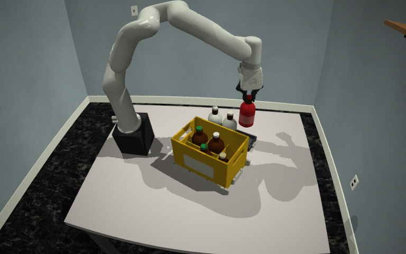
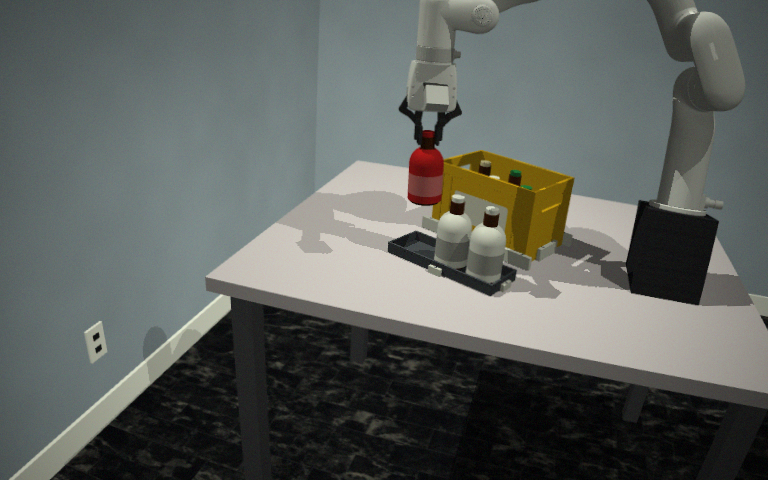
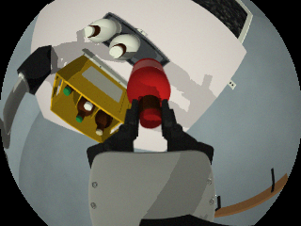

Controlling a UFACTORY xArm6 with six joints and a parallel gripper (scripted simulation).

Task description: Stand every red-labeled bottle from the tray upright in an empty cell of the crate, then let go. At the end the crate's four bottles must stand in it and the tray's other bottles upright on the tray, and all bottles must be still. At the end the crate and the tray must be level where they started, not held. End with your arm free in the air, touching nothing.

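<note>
The red-labeled bottle is 70 mm below my hand. Also, from my hand: crate (190 mm below, 170 mm to the right, 170 mm behind).
</note>
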